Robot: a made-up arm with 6 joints. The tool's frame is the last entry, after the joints.
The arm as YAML. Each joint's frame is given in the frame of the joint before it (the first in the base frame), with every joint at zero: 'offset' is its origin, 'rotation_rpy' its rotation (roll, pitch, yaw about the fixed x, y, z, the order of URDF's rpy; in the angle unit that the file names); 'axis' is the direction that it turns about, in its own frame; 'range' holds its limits. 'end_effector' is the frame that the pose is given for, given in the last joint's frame.
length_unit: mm
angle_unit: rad
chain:
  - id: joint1
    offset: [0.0, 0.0, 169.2]
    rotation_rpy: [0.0, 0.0, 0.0]
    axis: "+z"
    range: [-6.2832, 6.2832]
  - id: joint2
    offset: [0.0, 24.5, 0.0]
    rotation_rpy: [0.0, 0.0, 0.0]
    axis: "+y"
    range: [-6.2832, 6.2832]
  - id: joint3
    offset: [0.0, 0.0, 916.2]
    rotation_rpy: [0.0, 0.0, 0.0]
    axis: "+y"
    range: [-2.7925, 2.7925]
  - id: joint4
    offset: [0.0, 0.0, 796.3]
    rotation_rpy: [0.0, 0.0, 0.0]
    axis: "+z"
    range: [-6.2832, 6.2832]
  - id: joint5
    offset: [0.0, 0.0, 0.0]
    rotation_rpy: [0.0, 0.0, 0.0]
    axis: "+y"
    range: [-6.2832, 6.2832]
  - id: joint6
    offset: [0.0, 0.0, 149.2]
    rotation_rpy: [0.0, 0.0, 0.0]
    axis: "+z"
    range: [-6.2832, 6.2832]
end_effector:
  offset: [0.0, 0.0, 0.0]
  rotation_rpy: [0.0, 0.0, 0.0]
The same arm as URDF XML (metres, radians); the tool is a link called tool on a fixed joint. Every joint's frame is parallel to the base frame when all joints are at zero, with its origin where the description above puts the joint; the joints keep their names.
<robot name="arm">
<link name="base_link"/>
<link name="link1"/>
<link name="link2"/>
<link name="link3"/>
<link name="link4"/>
<link name="link5"/>
<link name="link6"/>
<link name="tool"/>
<joint name="joint1" type="revolute"><parent link="base_link"/><child link="link1"/><origin xyz="0 0 0.1692"/><axis xyz="0 0 1"/><limit lower="-6.2832" upper="6.2832"/></joint>
<joint name="joint2" type="revolute"><parent link="link1"/><child link="link2"/><origin xyz="0 0.0245 0"/><axis xyz="0 1 0"/><limit lower="-6.2832" upper="6.2832"/></joint>
<joint name="joint3" type="revolute"><parent link="link2"/><child link="link3"/><origin xyz="0 0 0.9162"/><axis xyz="0 1 0"/><limit lower="-2.7925" upper="2.7925"/></joint>
<joint name="joint4" type="revolute"><parent link="link3"/><child link="link4"/><origin xyz="0 0 0.7963"/><axis xyz="0 0 1"/><limit lower="-6.2832" upper="6.2832"/></joint>
<joint name="joint5" type="revolute"><parent link="link4"/><child link="link5"/><origin xyz="0 0 0"/><axis xyz="0 1 0"/><limit lower="-6.2832" upper="6.2832"/></joint>
<joint name="joint6" type="revolute"><parent link="link5"/><child link="link6"/><origin xyz="0 0 0.1492"/><axis xyz="0 0 1"/><limit lower="-6.2832" upper="6.2832"/></joint>
<joint name="tool_fixed" type="fixed"><parent link="link6"/><child link="tool"/><origin xyz="0 0 0"/></joint>
</robot>

